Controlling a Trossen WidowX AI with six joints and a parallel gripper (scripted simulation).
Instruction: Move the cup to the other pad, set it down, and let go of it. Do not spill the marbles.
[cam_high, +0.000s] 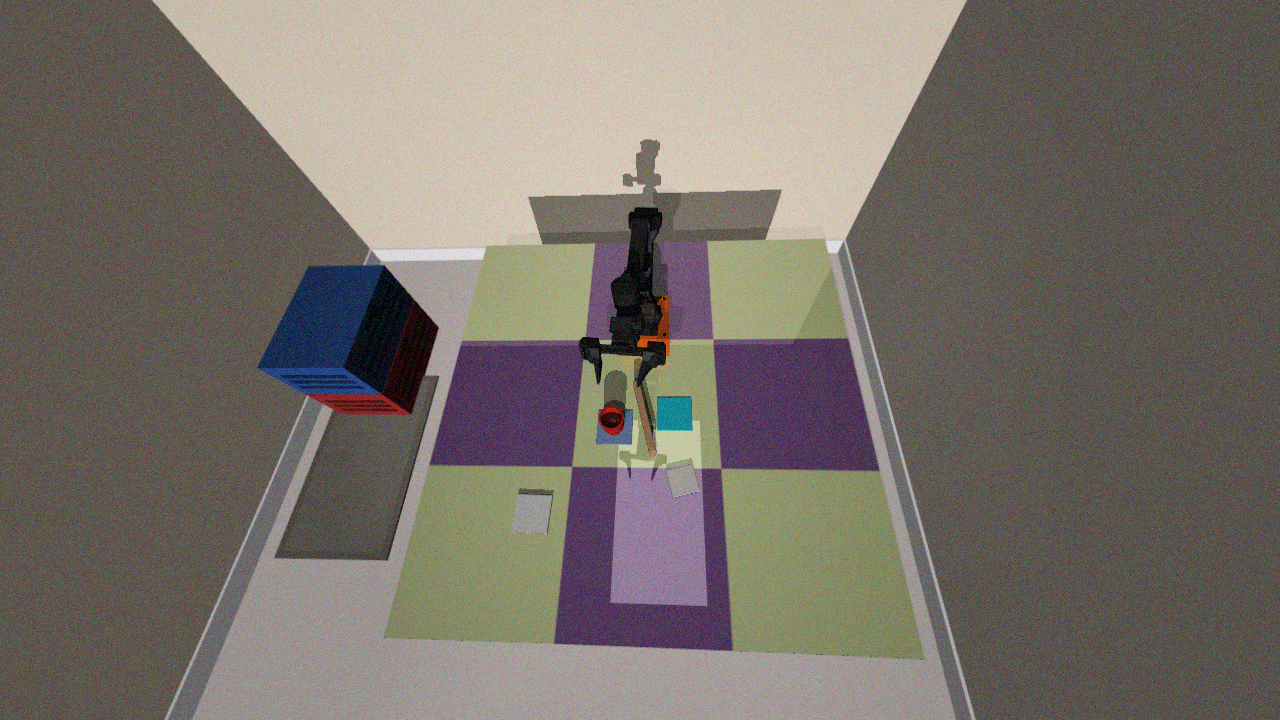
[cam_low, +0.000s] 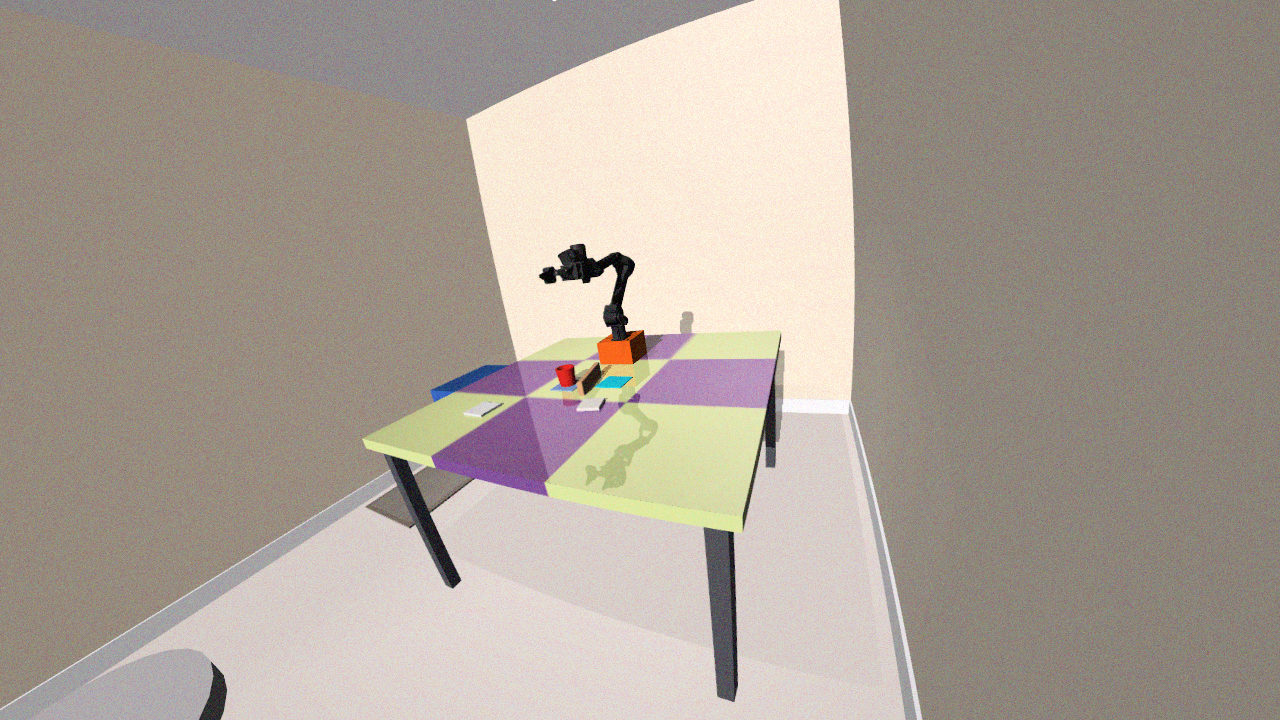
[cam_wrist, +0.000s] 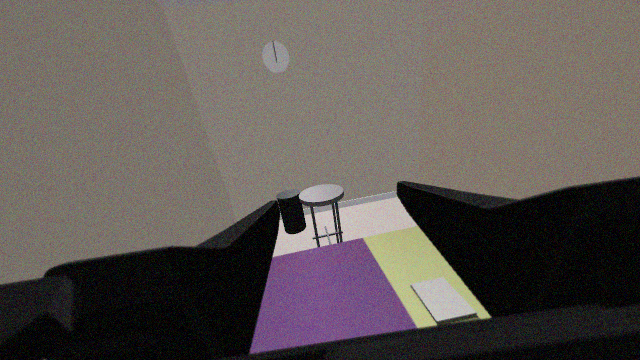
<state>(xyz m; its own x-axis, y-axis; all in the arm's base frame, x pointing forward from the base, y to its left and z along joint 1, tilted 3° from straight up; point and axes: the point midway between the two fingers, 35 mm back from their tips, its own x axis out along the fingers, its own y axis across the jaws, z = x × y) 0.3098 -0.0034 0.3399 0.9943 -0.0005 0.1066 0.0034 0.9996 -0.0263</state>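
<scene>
Right now the red cup is 39 cm below my gripper tip, 7 cm to the right of it and 6 cm behind it. From my gripper tip the other things lie so: teal pad: 44 cm below, 12 cm to the left, 11 cm behind; wooden barrier: 42 cm below, 8 cm behind, 3 cm to the left; blue pad: 44 cm below, 6 cm to the right, 5 cm behind.
</scene>
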